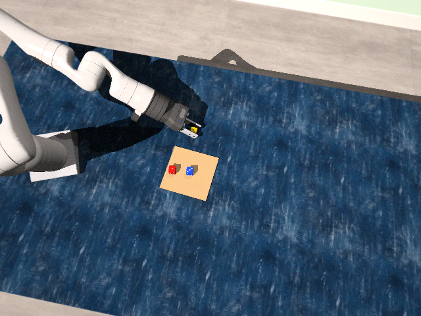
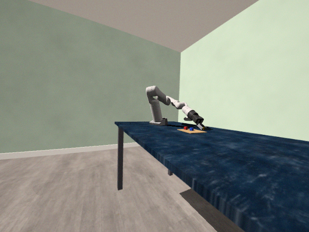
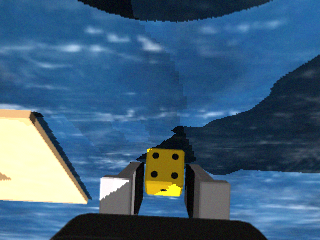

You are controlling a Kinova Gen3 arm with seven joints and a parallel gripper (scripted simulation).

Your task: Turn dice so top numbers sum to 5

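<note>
The yellow die is 10 mm below my hand. From my hand the other things lie so: red die: 20 mm behind, 140 mm to the right, 10 mm below; blue die: 30 mm ahead, 130 mm to the right, 10 mm below; tan mat: 30 mm ahead, 130 mm to the right, 20 mm below.
</note>
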